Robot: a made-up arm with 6 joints. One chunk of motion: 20 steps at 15 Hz.
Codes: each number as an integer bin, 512 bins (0 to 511) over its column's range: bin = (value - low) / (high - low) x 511, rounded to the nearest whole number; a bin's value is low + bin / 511 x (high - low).
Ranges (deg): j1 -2.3..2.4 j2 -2.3..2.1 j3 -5.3..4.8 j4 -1..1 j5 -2.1..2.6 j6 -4.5..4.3
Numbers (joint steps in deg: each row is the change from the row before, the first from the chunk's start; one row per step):
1: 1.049 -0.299 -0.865 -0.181 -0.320 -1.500
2: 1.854 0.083 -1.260 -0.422 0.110 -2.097
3: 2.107 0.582 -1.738 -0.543 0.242 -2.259
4: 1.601 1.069 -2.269 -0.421 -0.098 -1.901
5: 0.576 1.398 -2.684 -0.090 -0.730 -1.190
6: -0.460 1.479 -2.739 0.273 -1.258 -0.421
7: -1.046 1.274 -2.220 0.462 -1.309 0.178
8: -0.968 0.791 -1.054 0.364 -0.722 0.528
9: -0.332 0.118 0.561 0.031 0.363 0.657
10: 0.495 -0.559 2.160 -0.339 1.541 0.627
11: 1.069 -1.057 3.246 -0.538 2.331 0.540
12: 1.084 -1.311 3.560 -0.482 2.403 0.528
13: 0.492 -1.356 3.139 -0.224 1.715 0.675
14: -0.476 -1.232 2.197 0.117 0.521 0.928
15: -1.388 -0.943 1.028 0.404 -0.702 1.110
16: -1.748 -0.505 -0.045 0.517 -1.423 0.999
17: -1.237 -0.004 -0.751 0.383 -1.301 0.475
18: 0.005 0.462 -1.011 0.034 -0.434 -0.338
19: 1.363 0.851 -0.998 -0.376 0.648 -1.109
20: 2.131 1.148 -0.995 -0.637 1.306 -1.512
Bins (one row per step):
1: 364 232 224 209 194 174
2: 452 277 204 148 240 140
3: 479 335 180 117 255 130
4: 424 391 153 148 218 151
5: 313 429 132 233 149 192
6: 200 439 130 325 92 237
7: 136 415 156 374 86 272
8: 145 359 215 349 150 292
9: 214 281 297 263 268 299
10: 304 202 377 169 396 298
11: 366 144 432 118 482 293
12: 368 115 448 132 490 292
13: 304 110 427 198 415 301
14: 198 124 379 285 285 315
15: 99 158 320 359 152 326
16: 60 208 266 388 74 319
17: 116 267 230 353 87 289
18: 251 321 217 264 181 242
19: 398 366 218 159 299 197
20: 482 400 218 93 370 174

